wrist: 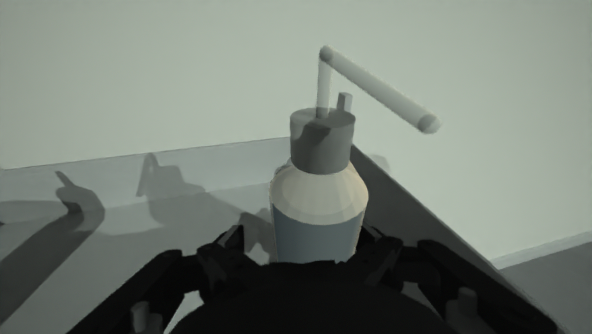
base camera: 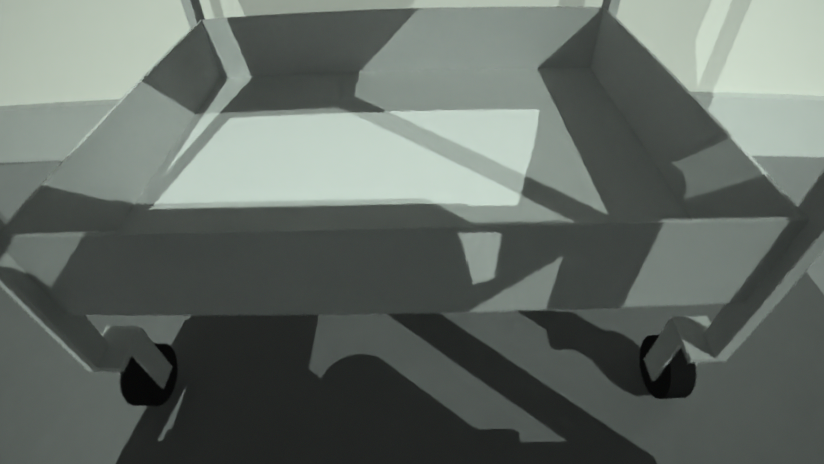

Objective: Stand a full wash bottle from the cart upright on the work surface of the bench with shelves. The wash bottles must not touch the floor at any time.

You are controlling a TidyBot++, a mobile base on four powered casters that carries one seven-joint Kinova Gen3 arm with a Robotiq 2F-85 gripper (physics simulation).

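Places are measured from the arm's base along level axes (x ahead, y up, z right), in metres.
Where they show: gripper, fingertip midpoint: (wrist: 298,234).
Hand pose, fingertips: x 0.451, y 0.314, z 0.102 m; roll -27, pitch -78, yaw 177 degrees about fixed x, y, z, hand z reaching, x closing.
Things, the pixels of their top centre, and the offset from my fingertips. "spot": a spot on its surface instead. Level surfaces: height alone.
- wash bottle at its top centre: (wrist: 345,45) dx -0.018, dy +0.126, dz +0.013 m
- cart's upper tray at a spot on its surface: (wrist: 235,162) spot: dx +0.139, dy -0.008, dz -0.050 m
- floor at its surface level: dy -0.710 m
A wash bottle (wrist: 319,195) stands upright in the cart's upper tray (wrist: 235,162), near a corner. It has a pale shoulder, a grey cap, a bent clear spout pointing right and blue-grey contents reaching up to just below the shoulder. My gripper (wrist: 298,234) is open, with one finger on each side of the bottle's body. The fingers and palm hide the bottle's lower part, and whether a finger touches it I cannot tell. The cart (base camera: 259,273) also shows in the base camera view, with its lower tray. The bench with shelves does not show in either view.
The tray's side wall (wrist: 395,210) runs close to the right of the bottle. A pale wall (wrist: 150,75) rises behind the cart. The cart's casters (base camera: 148,374) (base camera: 668,367) stand on the floor (base camera: 766,403). Shadows cross the upper tray at left.
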